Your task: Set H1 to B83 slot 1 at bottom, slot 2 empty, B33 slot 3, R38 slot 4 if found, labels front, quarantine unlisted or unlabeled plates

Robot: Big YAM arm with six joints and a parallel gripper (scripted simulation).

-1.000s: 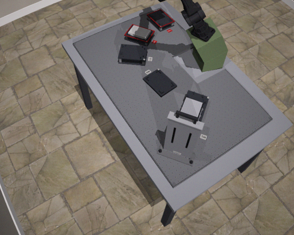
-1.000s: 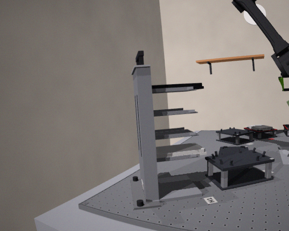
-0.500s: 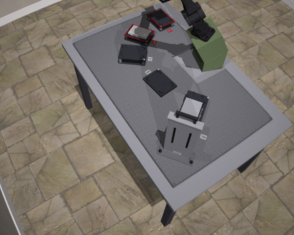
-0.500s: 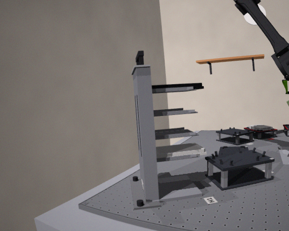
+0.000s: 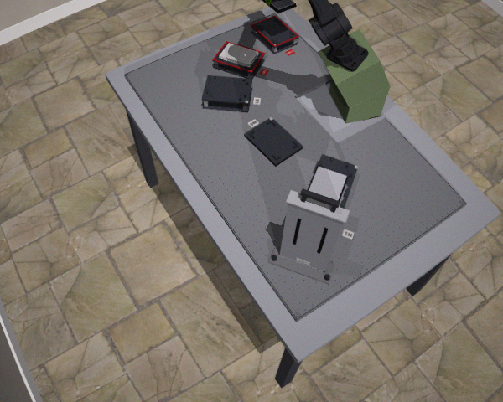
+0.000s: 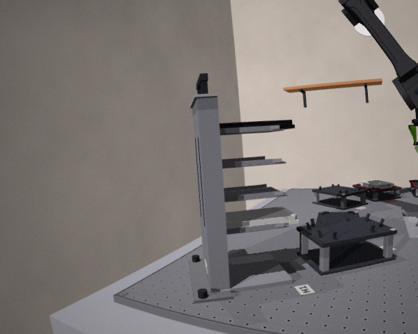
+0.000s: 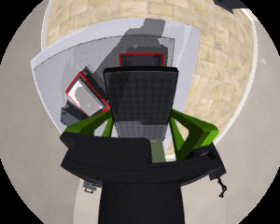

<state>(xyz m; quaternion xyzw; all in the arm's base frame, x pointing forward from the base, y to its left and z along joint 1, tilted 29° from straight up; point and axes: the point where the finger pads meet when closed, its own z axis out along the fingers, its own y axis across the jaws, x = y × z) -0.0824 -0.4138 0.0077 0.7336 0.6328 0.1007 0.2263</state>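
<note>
The red-edged nest lies 16 cm below my hand. The rest, counted from my hand: deck label N6 (39 cm ahead, 25 cm to the left, 19 cm below); H1 deck label (50 cm ahead, 75 cm to the left, 19 cm below); landing nest L1 (37 cm ahead, 10 cm to the left, 15 cm below).
</note>
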